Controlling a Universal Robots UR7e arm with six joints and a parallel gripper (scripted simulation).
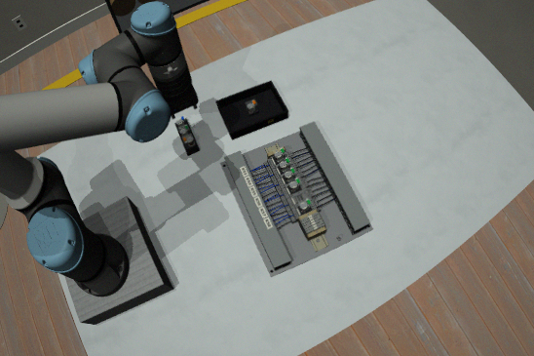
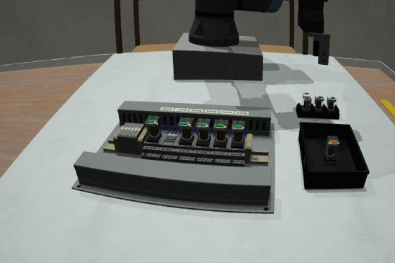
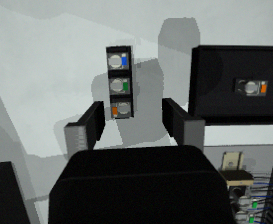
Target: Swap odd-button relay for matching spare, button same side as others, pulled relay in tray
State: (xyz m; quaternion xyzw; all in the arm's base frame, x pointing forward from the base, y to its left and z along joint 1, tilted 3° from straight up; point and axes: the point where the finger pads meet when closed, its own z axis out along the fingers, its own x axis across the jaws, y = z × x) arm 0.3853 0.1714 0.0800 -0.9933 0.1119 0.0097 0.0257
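Now: the blue-button relay 130 mm below my hand, 50 mm to the left of it and 10 mm behind it. The rest, counted from my hand: black tray (170 mm ahead, 140 mm below, 40 mm to the right).
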